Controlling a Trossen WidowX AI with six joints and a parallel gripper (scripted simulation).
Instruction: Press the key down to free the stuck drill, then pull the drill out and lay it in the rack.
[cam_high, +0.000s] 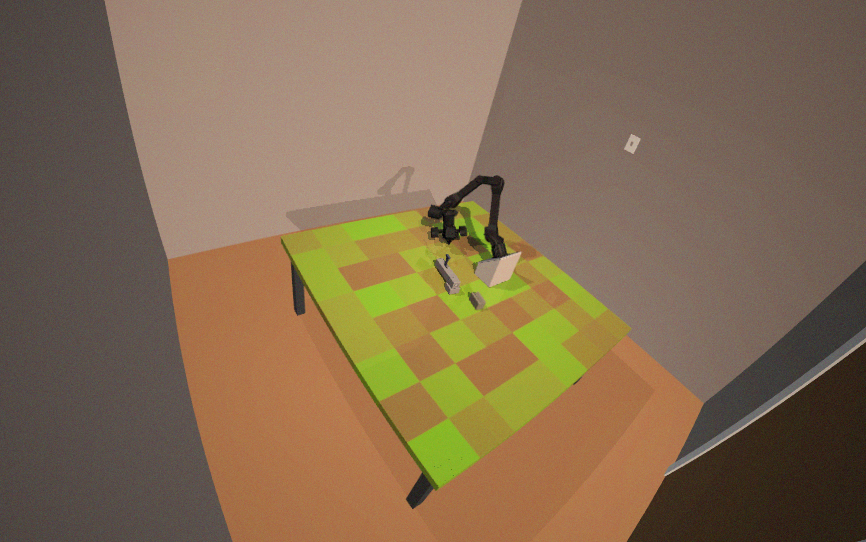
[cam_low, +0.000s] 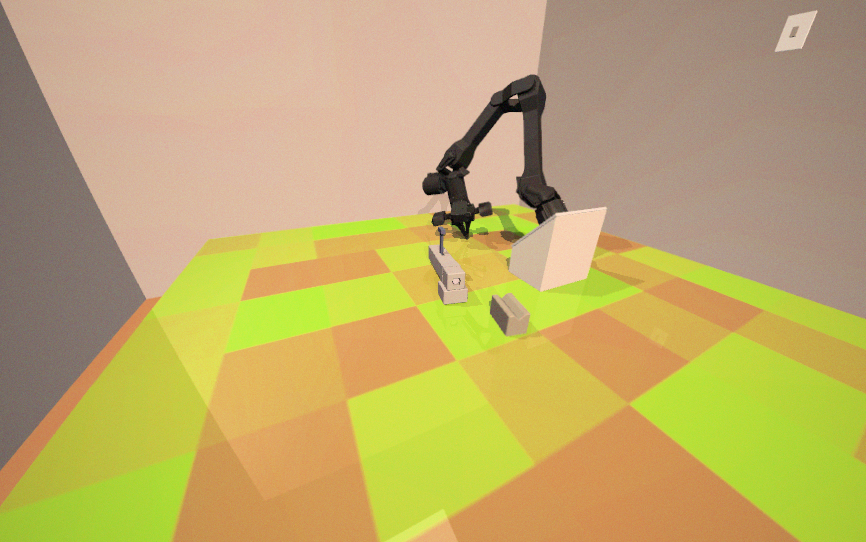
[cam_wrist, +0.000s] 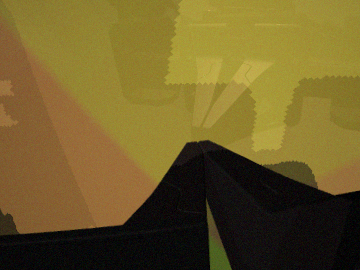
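The key lies 220 mm to the left of my gripper tip, 170 mm ahead of it and 80 mm above it. The rest, counted from my gripper tip: grey rack (420 mm to the left, 120 mm ahead, 20 mm above); holder block (250 mm to the left, 180 mm ahead, 30 mm above); drill (270 mm to the left, 180 mm ahead, 40 mm above).
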